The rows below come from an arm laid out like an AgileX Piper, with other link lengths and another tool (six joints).
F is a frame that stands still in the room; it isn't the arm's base.
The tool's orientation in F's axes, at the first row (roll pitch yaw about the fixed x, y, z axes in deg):
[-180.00, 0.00, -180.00]
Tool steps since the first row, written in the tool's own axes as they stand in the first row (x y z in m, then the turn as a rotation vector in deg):
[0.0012, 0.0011, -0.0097, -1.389, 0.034, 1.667]
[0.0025, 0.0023, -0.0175, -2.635, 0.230, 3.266]
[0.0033, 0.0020, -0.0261, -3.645, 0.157, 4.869]
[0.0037, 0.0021, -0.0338, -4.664, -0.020, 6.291]
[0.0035, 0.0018, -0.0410, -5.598, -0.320, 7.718]
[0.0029, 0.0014, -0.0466, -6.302, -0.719, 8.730]
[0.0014, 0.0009, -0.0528, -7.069, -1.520, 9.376]
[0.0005, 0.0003, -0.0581, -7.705, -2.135, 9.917]
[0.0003, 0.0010, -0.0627, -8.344, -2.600, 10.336]
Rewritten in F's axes. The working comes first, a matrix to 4 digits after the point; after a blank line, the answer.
The tool's axes in the first row as the columns of a matrix, in F's axes (used below as rounded here):
[-1.0000, 0.0000, 0.0000]
[0.0000, 1.0000, 0.0000]
[0.0000, 0.0000, -1.0000]

[-0.0012, 0.0011, 0.0097, 1.389, 0.034, -1.667]
[-0.0025, 0.0023, 0.0175, 2.635, 0.230, -3.266]
[-0.0033, 0.0020, 0.0261, 3.645, 0.157, -4.869]
[-0.0037, 0.0021, 0.0338, 4.664, -0.020, -6.291]
[-0.0035, 0.0018, 0.0410, 5.598, -0.320, -7.718]
[-0.0029, 0.0014, 0.0466, 6.302, -0.719, -8.730]
[-0.0014, 0.0009, 0.0528, 7.069, -1.520, -9.376]
[-0.0005, 0.0003, 0.0581, 7.705, -2.135, -9.917]
[-0.0003, 0.0010, 0.0627, 8.344, -2.600, -10.336]

